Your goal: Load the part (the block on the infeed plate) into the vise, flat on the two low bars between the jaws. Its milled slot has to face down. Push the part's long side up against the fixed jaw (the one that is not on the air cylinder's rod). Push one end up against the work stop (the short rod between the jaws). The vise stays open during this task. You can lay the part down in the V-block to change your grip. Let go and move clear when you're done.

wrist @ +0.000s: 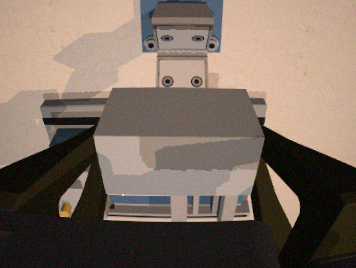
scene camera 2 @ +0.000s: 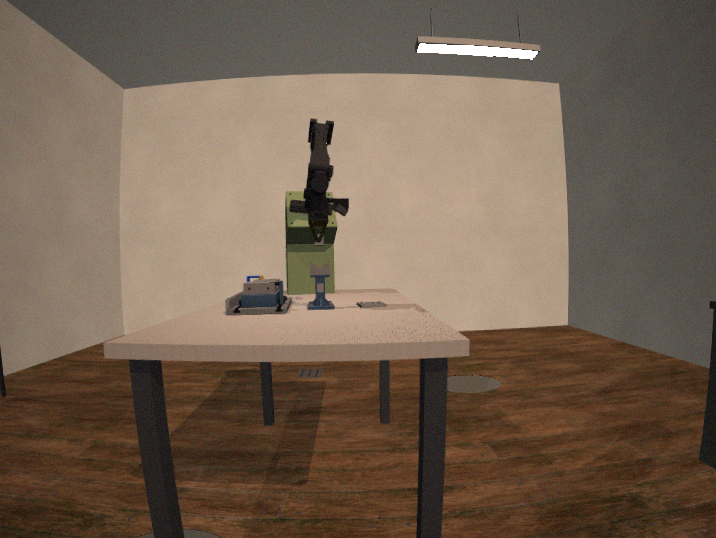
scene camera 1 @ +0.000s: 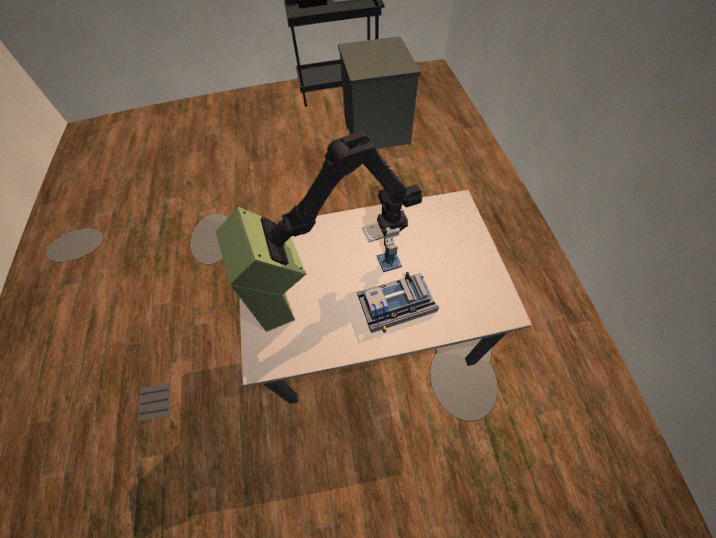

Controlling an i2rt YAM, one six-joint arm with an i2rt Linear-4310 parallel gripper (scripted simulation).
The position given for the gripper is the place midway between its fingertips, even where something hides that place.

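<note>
A part (wrist: 170, 141) is in view, and so is the gripper (wrist: 178, 132).
</note>
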